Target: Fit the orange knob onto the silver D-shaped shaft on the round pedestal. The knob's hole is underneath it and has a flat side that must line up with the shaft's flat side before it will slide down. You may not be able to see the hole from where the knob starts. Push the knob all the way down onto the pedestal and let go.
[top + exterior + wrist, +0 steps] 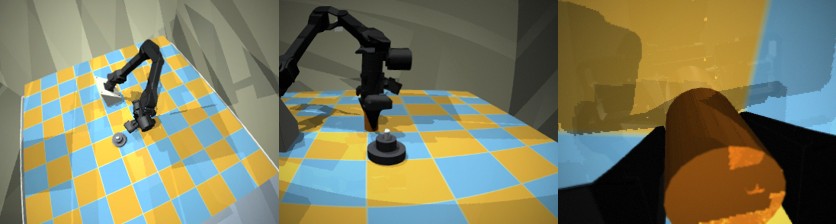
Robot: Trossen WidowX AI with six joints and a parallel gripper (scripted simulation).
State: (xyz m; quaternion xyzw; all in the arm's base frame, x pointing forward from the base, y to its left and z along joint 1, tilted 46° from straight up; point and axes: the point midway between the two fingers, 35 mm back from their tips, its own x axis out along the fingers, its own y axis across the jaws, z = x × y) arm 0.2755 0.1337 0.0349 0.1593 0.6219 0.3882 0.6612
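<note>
Now: gripper tip 3 cm below the orange knob. The rest, counted from my gripper tip: round pedestal (4 cm ahead, 15 cm to the right, 2 cm above).
</note>
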